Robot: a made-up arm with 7 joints.
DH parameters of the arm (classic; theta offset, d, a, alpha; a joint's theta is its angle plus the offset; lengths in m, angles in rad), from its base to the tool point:
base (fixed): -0.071 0 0 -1.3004
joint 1: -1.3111 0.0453 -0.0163 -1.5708
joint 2: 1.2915 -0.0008 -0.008 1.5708
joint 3: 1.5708 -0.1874 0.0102 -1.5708
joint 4: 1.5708 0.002 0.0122 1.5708
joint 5: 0 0.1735 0.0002 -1.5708
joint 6: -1.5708 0 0.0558 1.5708
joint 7: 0 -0.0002 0 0
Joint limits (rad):
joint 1: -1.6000..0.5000
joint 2: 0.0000..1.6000
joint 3: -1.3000..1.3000
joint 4: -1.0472..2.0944
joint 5: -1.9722..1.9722
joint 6: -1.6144..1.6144
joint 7: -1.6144..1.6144
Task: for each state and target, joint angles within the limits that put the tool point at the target. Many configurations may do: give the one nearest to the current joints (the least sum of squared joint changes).
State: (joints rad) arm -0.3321 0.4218 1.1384 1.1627 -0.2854 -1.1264 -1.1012
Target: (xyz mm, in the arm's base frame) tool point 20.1 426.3 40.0
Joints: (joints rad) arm -0.0059 1.3313 1.3000 1.1192 -0.4926 -1.0334 -1.1012
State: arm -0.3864 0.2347 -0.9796 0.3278 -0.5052 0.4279 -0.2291
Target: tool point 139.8 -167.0 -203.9
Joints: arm -0.4789 0.0030 -1.0206 0.0520 -0.5216 0.3811 -0.2291
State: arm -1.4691 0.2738 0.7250 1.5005 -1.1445 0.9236 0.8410
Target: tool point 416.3 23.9 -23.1
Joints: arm -1.6000 0.2570 0.7223 1.2690 -1.2014 0.8952 0.8410
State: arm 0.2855 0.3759 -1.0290 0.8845 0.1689 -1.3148 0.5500
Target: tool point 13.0 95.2 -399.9
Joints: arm -0.1600 0.2916 -0.9521 1.3154 0.1441 -0.6914 0.5500
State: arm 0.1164 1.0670 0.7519 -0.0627 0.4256 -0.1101 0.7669
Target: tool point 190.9 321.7 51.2
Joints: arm -0.0466 1.2904 0.7317 0.1837 0.4267 -0.0407 0.7669
